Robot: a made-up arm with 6 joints.
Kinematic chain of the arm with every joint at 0, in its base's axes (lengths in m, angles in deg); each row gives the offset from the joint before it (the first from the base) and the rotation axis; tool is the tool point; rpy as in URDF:
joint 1: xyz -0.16 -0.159 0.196 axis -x
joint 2: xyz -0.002 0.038 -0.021 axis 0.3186 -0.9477 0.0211
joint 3: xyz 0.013 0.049 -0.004 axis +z
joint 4: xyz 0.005 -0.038 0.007 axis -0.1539 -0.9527 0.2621
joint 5: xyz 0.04 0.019 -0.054 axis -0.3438 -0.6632 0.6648
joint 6: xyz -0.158 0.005 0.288 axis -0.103 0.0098 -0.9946
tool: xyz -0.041 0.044 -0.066 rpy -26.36 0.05 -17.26
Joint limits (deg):
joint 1: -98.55..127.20
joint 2: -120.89..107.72
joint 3: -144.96..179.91
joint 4: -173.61..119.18
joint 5: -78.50..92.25
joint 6: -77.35..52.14
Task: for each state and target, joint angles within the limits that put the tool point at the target. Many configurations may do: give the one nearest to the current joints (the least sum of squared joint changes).
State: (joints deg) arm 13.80 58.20 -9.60 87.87 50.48 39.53
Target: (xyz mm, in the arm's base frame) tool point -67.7 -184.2 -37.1
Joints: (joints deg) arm 20.25 54.48 -21.22 78.86 47.18 28.69
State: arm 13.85 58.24 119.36 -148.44 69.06 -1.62
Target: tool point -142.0 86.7 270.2
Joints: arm 57.52 17.77 107.71 -107.75 76.76 27.47
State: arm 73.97 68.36 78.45 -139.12 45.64 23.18
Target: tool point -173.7 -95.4 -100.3
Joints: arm 109.80 57.70 83.13 -145.24 28.20 41.44
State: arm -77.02 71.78 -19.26 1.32 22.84 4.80
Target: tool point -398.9 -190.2 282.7
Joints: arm -87.75 67.11 -20.70 -21.30 3.95 -1.28
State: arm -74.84 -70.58 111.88 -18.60 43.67 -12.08
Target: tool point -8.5 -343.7 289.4
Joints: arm -98.55 -31.65 113.77 -61.40 21.61 -23.43
